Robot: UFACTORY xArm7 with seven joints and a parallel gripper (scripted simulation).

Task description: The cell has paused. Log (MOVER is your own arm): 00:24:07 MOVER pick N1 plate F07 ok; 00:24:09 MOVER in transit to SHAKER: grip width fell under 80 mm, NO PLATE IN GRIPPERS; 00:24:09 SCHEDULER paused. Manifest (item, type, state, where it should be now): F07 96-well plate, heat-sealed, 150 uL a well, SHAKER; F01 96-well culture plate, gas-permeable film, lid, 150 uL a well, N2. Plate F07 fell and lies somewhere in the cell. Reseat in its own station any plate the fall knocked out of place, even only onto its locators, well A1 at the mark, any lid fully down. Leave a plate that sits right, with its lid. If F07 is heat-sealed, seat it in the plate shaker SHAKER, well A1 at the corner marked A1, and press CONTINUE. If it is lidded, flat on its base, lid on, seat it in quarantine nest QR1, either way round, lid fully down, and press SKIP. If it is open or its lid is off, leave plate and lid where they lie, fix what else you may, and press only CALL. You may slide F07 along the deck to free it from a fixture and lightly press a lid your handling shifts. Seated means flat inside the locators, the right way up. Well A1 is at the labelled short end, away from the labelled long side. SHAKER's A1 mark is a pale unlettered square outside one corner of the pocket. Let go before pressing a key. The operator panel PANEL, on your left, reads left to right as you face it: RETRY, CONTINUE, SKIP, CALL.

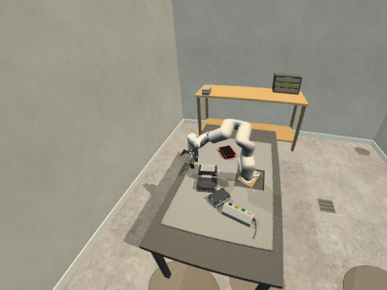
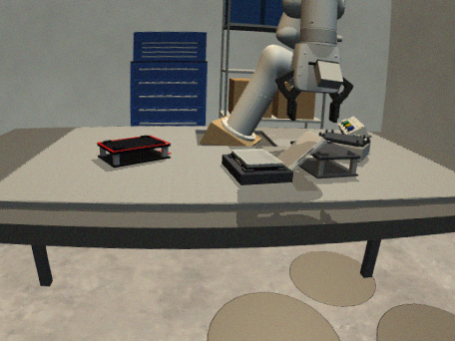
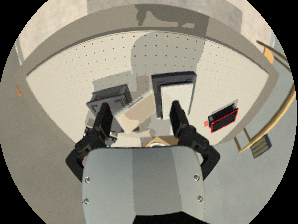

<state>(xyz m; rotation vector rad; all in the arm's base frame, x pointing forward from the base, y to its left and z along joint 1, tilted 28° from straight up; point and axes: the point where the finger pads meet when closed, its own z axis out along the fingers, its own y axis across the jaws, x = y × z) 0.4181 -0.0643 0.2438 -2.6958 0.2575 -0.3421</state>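
My gripper is now 110 mm past the pale plate, 20 mm to the right of it and 110 mm above it. The rest, counted from my hand: pale lid: 100 mm behind, 90 mm to the right, 110 mm below.
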